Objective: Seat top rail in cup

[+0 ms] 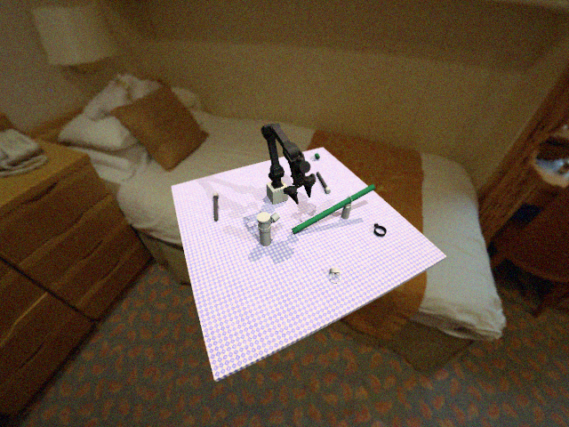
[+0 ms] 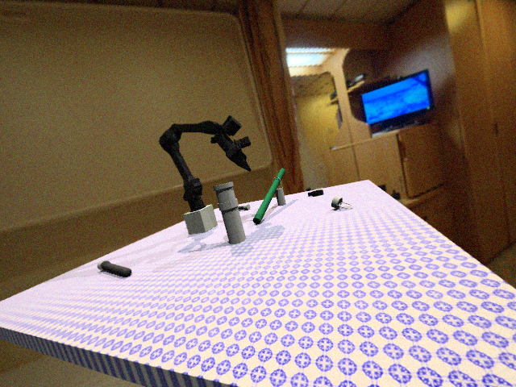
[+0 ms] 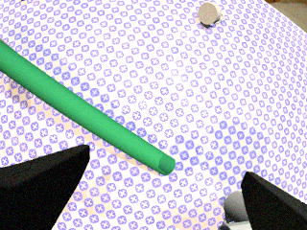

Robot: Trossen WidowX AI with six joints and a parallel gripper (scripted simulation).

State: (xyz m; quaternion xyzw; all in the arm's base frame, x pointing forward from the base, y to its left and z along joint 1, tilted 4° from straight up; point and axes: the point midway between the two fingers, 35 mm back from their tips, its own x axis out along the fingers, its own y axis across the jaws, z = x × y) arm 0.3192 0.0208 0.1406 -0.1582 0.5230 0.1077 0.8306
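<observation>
Right now my gripper tip is 3 cm past the rail-end cup, 16 cm to the left of it and 10 cm above it. Also, from my gripper tip: loop cap (1 cm ahead, 31 cm to the left, 13 cm below).
</observation>
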